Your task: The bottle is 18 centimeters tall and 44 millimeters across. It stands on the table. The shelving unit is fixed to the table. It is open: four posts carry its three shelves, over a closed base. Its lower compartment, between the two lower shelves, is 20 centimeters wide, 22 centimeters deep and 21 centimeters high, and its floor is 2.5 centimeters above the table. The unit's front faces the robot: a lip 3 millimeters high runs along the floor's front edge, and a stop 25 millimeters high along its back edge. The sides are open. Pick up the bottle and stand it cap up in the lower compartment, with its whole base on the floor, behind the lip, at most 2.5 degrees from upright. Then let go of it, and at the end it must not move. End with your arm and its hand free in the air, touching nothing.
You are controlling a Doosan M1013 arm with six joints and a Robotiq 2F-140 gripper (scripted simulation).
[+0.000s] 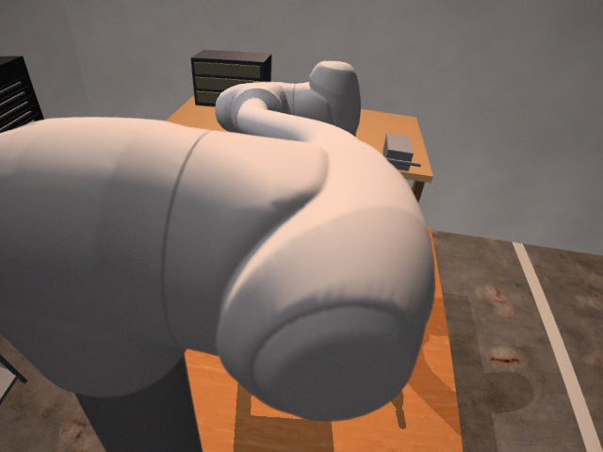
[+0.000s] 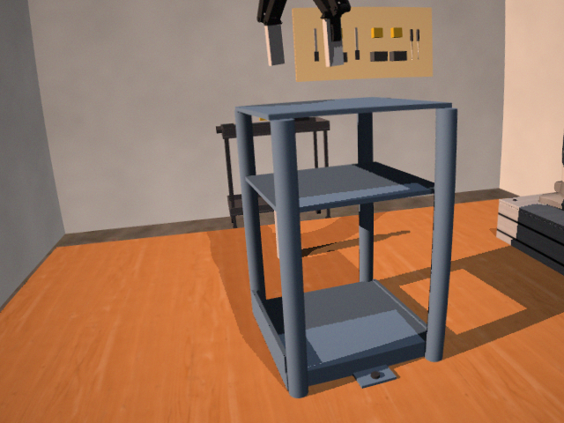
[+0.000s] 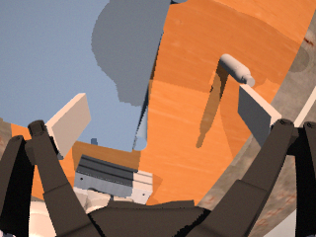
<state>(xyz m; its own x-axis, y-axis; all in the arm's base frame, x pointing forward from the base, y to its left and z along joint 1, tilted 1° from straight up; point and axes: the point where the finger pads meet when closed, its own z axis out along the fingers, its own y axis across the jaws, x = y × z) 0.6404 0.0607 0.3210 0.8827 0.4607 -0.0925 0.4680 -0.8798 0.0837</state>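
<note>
Now: the grey bottle 20 mm ahead of my hand, 220 mm to the right of it and 300 mm below it. From my hand the other things lie so: shelving unit: 20 mm behind, 120 mm to the left, 240 mm below.
</note>
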